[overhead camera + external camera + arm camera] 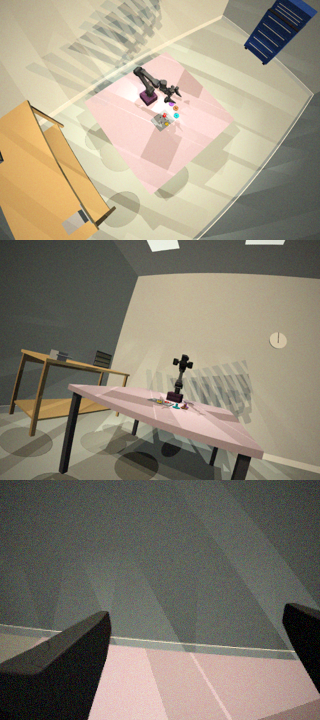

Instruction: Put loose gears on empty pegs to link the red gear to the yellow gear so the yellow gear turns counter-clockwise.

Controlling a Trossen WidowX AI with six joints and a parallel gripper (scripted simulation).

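Right now my gripper tip is 380 mm above the purple gear, 110 mm to the right of it and 110 mm past it. From my gripper tip the other things lie so: red gear (380 mm below, 70 mm behind, 60 mm to the right); then brown gear (380 mm below, 100 mm to the left, 30 mm behind); then teal gear (380 mm below, 30 mm to the left, 30 mm ahead).
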